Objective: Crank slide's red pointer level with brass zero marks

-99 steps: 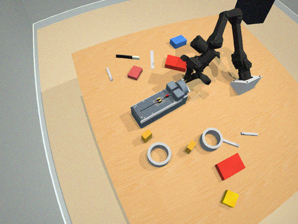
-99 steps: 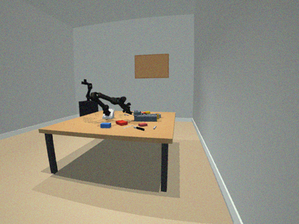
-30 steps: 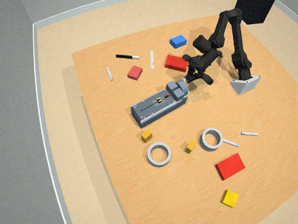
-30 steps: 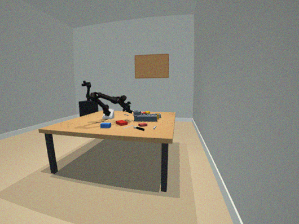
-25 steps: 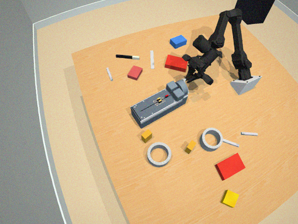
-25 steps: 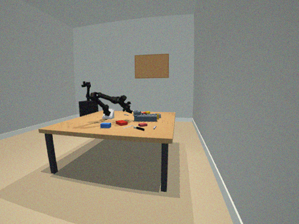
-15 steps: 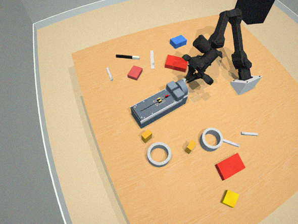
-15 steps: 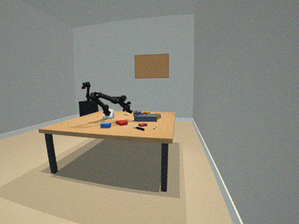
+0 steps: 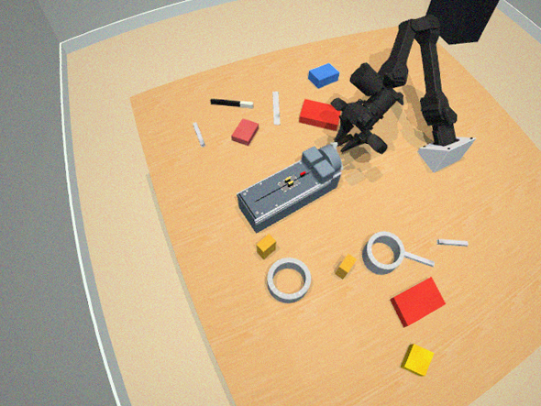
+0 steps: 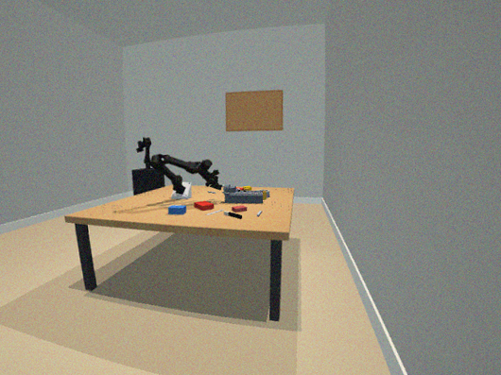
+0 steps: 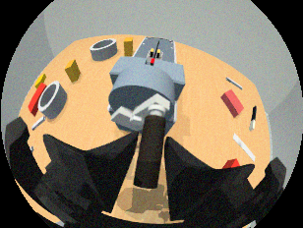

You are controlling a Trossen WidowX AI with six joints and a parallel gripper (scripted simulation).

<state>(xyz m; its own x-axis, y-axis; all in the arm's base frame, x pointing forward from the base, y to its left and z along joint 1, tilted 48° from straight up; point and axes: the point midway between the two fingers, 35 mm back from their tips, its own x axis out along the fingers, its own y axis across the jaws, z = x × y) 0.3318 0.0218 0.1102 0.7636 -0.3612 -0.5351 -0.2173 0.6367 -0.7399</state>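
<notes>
The dark crank handle lies 2 cm behind my gripper tip and 2 cm above it. Round my gripper tip: red block: 20 cm ahead, 19 cm to the right, 8 cm below; blue block: 35 cm to the right, 13 cm behind, 7 cm below; red pointer: 12 cm ahead, 4 cm to the left, 1 cm below.
</notes>
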